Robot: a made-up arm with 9 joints. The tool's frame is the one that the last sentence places.
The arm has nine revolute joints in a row. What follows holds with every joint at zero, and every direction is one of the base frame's. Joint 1 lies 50 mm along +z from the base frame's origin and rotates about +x. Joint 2 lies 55 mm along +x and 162 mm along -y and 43 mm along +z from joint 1 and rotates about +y. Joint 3 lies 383 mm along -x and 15 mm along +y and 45 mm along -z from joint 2 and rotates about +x. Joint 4 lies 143 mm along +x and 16 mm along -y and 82 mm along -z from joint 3 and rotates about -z. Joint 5 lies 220 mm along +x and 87 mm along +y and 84 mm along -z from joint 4 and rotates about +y. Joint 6 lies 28 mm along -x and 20 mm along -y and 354 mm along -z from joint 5 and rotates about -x. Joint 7 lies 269 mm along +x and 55 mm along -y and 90 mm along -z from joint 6 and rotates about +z. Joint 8 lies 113 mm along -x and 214 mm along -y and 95 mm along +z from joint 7 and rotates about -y. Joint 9 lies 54 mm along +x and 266 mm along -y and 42 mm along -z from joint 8 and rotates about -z. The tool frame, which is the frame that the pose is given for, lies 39 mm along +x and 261 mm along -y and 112 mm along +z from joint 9; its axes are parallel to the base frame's.
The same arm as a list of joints. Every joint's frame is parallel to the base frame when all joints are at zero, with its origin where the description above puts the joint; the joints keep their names.
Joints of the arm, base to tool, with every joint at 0 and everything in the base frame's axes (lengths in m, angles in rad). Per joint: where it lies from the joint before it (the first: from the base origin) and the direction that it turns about. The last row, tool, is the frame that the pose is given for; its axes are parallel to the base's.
joint 1: origin 0 0 0.05 axis +x
joint 2: origin 0.055 -0.162 0.043 axis +y
joint 3: origin -0.383 0.015 -0.045 axis +x
joint 4: origin 0.143 -0.016 -0.082 axis -z
joint 5: origin 0.22 0.087 -0.084 axis +y
joint 6: origin -0.028 -0.02 -0.354 axis -x
joint 7: origin 0.269 -0.055 -0.09 axis +z
joint 8: origin -0.113 -0.214 0.095 axis -y
joint 9: origin 0.054 -0.266 -0.042 axis -z
tool: origin 0.039 -0.261 0.112

